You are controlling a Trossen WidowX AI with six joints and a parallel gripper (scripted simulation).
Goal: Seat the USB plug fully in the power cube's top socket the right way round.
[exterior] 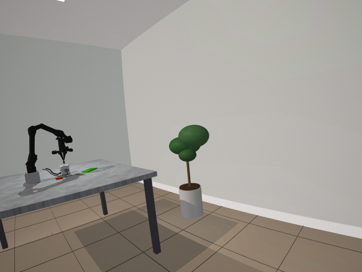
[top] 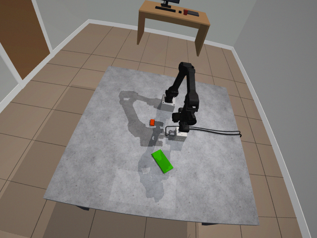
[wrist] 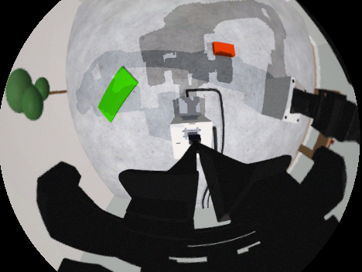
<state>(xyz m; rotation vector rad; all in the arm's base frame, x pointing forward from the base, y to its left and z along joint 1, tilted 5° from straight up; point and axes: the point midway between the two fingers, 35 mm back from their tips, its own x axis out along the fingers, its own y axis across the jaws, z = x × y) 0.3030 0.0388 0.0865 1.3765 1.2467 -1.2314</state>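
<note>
Now: the USB plug 10 mm below my gripper tip. Also, from my gripper tip: green slab: 200 mm ahead, 130 mm below, 120 mm to the right; then small orange block: 180 mm to the right, 120 mm below, 120 mm behind.
</note>
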